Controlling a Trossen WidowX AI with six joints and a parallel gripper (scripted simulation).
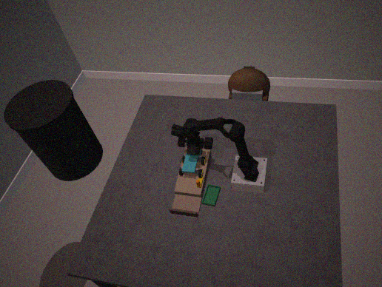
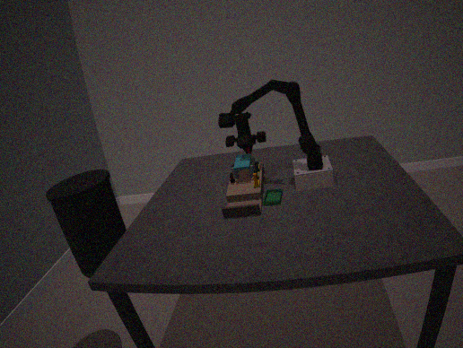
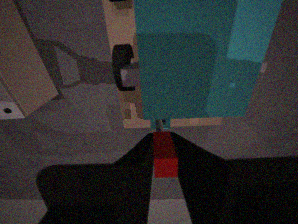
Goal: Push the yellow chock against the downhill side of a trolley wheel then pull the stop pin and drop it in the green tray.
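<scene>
My gripper tip is now 19 cm to the right of the green tray, 16 cm above it and 14 cm past it. From my gripper tip the other things lie so: tan ramp: 11 cm below, 10 cm to the left; then trolley: 9 cm to the left, 4 cm below, 1 cm ahead; then red-headed stop pin: right at my gripper tip.
</scene>
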